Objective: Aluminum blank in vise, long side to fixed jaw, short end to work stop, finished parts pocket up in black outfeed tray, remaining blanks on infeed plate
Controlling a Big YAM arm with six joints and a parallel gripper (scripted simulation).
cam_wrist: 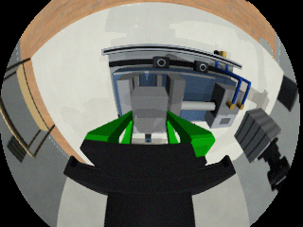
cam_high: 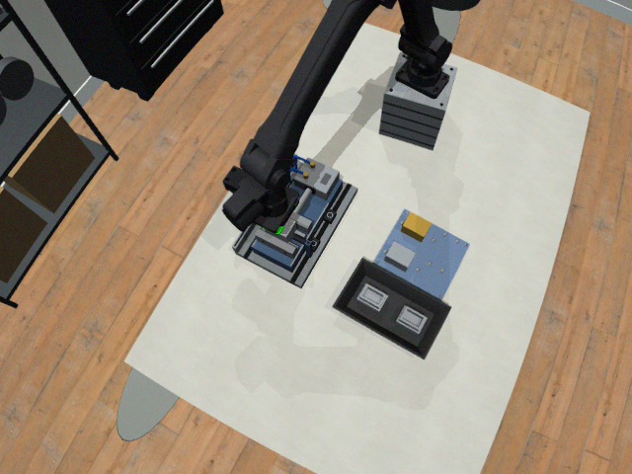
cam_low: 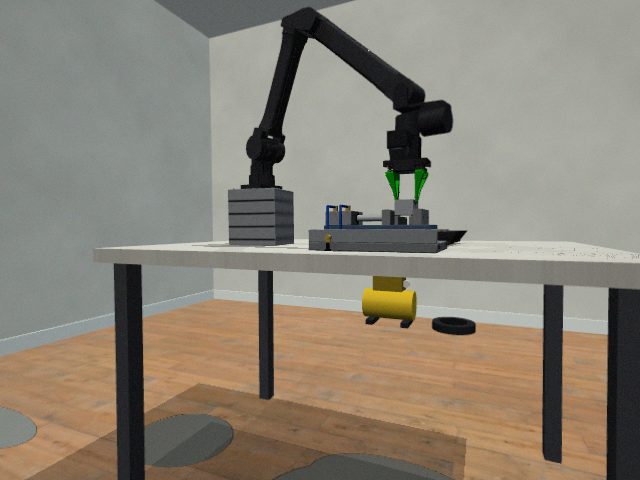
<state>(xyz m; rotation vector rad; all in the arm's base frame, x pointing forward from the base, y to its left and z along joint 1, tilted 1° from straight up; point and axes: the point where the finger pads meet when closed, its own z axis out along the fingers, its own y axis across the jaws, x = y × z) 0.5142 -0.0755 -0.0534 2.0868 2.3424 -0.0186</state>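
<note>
Right now my hand is 160 mm past the hose-end block, 10 mm to the left of it and 40 mm above it. Round my hand: yellow brass blank 210 mm behind, 250 mm to the left, 90 mm below.
</note>
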